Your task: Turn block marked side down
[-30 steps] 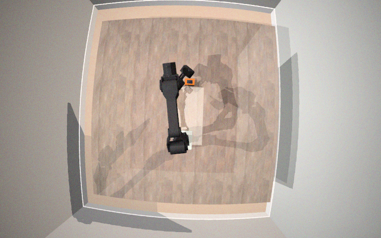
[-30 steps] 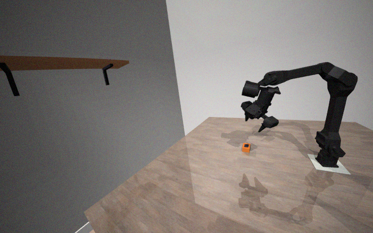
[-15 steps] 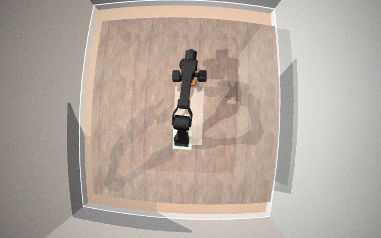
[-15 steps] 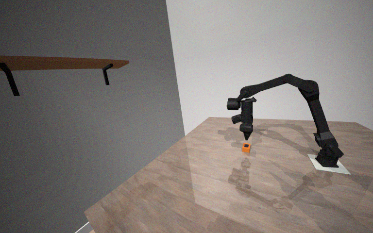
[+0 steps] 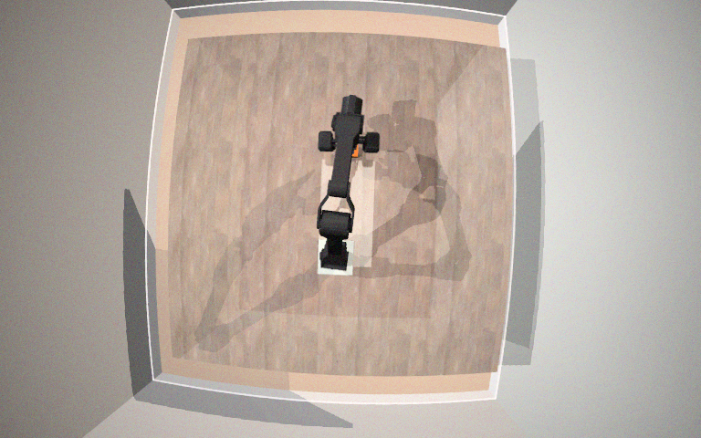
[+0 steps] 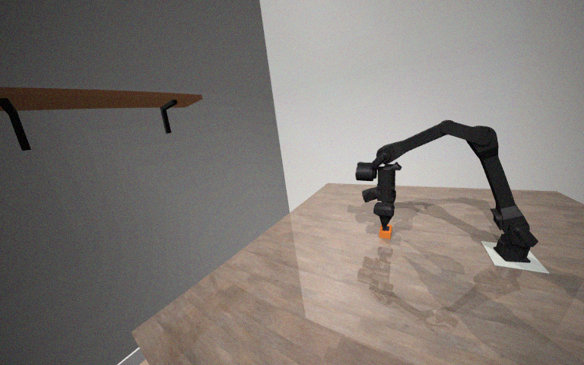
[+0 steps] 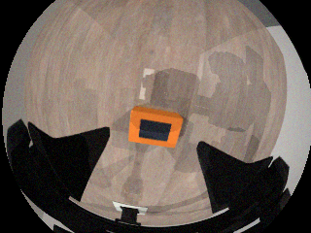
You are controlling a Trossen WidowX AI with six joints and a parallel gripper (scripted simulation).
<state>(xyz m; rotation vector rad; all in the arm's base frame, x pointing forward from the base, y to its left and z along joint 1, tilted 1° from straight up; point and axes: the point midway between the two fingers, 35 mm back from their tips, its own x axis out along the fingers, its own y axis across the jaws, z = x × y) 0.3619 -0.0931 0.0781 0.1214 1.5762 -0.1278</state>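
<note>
Right now the orange block is 30 mm below my gripper tip.
</note>
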